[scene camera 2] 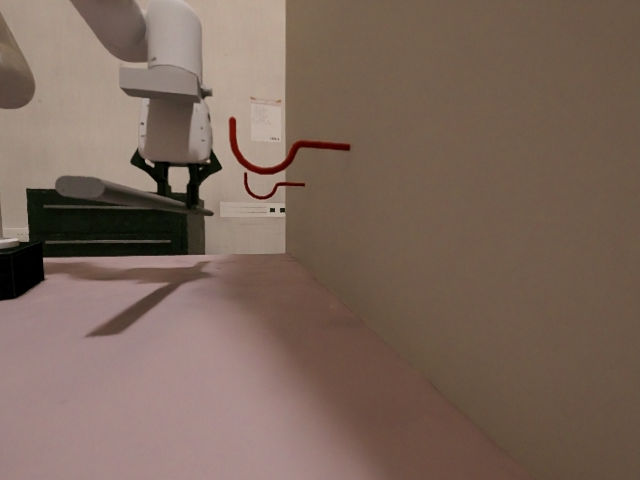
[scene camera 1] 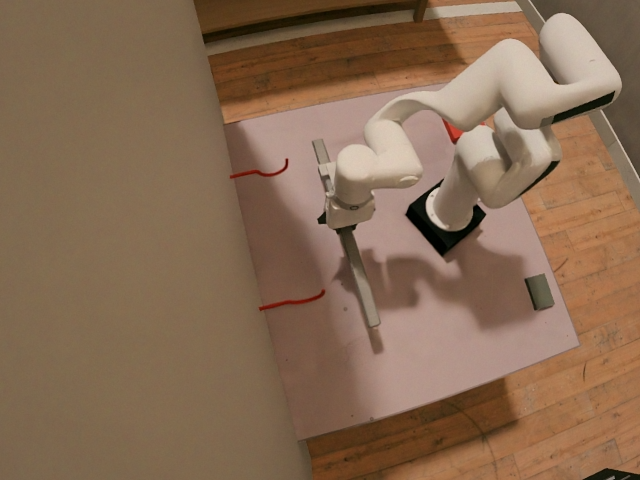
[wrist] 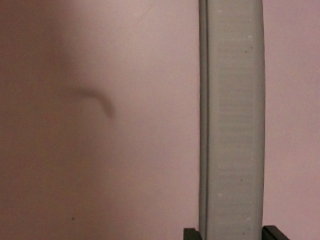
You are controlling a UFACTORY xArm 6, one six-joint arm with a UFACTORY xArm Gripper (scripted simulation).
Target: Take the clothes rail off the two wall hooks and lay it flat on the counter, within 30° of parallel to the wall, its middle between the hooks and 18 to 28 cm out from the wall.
In view: my gripper (scene camera 2: 179, 209), a clothes rail (scene camera 2: 83, 187) and a grey block (scene camera 1: 538, 287).
The clothes rail also shows in scene camera 1 (scene camera 1: 365, 294) and in the wrist view (wrist: 231, 47). My gripper is seen too in scene camera 1 (scene camera 1: 344, 226).
